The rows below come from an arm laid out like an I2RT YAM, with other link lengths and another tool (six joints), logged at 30 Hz.
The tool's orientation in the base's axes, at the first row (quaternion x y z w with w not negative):
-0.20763, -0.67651, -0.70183, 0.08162
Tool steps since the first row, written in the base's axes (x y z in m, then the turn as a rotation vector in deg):
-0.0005, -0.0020, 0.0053, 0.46, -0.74, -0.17
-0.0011, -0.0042, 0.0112, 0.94, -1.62, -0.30
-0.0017, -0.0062, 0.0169, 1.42, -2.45, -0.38
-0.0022, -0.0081, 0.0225, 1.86, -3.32, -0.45
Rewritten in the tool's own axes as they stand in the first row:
0.0022, 0.0048, -0.0021, -0.61, 0.08, -0.64
0.0048, 0.0101, -0.0043, -1.24, 0.21, -1.42
0.0073, 0.0152, -0.0064, -1.84, 0.39, -2.15
0.0097, 0.0203, -0.0084, -2.41, 0.56, -2.93

